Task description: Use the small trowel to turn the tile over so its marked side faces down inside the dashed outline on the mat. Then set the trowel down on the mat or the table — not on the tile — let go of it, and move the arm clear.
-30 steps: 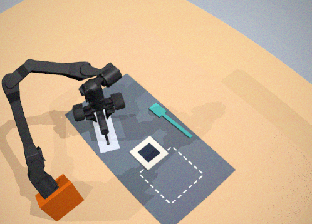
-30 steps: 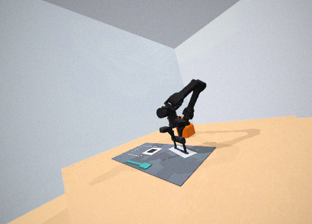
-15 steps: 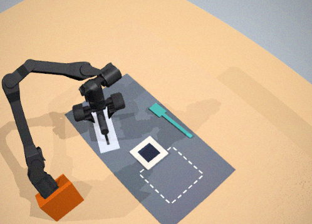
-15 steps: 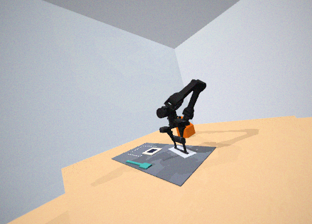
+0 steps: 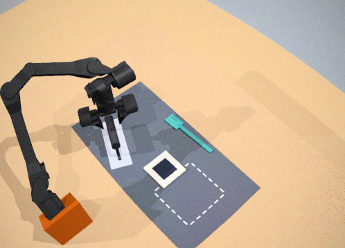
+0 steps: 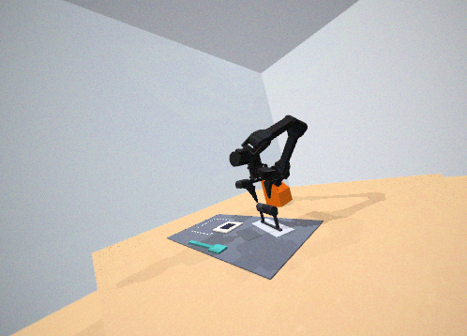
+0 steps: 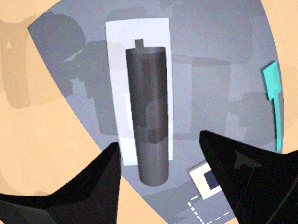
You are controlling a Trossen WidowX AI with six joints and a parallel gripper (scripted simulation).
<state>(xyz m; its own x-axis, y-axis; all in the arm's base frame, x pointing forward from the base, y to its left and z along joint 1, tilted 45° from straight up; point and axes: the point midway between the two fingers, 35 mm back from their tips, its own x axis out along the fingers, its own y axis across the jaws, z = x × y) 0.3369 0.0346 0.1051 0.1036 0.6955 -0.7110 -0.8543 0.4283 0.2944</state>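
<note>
Right now my gripper tip is 160 mm to the left of the grey mat, 130 mm above it and 60 mm short of it. From my gripper tip the other things lie so: tile (200 mm to the right, 100 mm below, 30 mm ahead); teal trowel (200 mm ahead, 150 mm to the right, 100 mm below).
</note>
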